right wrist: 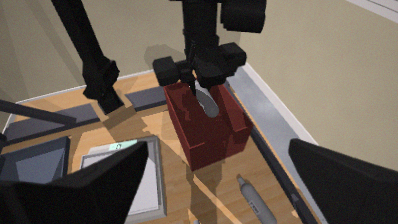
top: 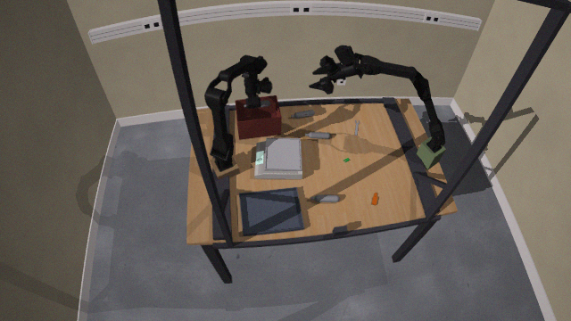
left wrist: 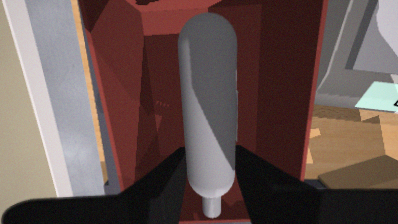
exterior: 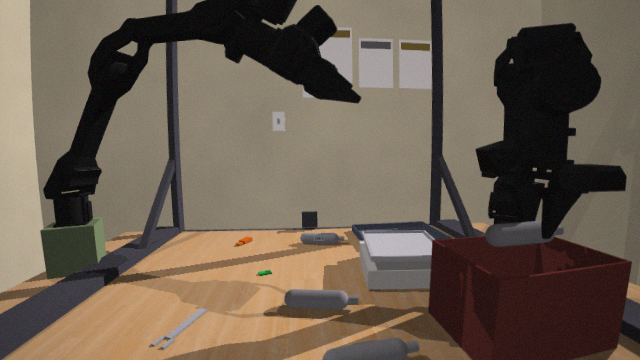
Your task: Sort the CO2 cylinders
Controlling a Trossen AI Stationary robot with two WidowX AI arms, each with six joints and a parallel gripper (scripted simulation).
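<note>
My left hand is 14 cm above the red scrap bin and 2 cm to the left of it. From my left hand the other things lie so: grey wrench: 51 cm to the right, 17 cm below, 2 cm behind; tray: 47 cm behind, 17 cm below, 6 cm to the right; green piece: 41 cm to the right, 23 cm behind, 17 cm below.
</note>
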